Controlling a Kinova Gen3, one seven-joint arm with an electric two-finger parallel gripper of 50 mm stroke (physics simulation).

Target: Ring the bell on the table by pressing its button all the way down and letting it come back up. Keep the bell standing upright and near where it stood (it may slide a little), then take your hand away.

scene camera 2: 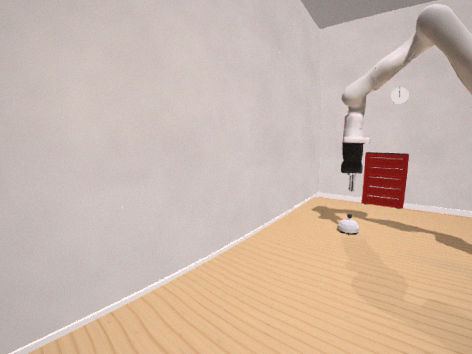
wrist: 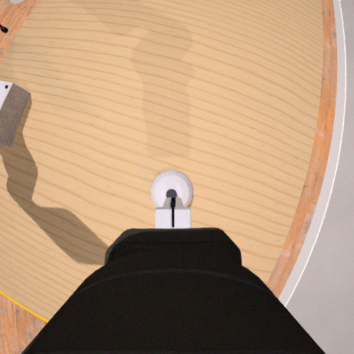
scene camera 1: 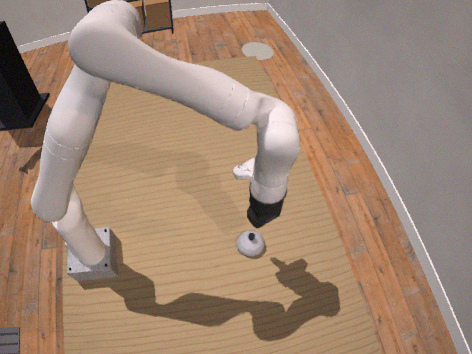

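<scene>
The bell, a white dome, stands upright on the wood-grained table top. Its dark button sticks up from the top of the dome. My gripper is shut with nothing between its fingers. It points down above the bell, and in the scene camera 2 view a clear gap separates the fingertips from the button. In the wrist view the fingertips overlap the near edge of the button. In the scene camera 1 view the fingers are hidden behind the black gripper body.
The arm's grey base block stands on the table top left of the bell in the scene camera 1 view. A red cabinet stands against the far wall, and a black cabinet stands at the far left.
</scene>
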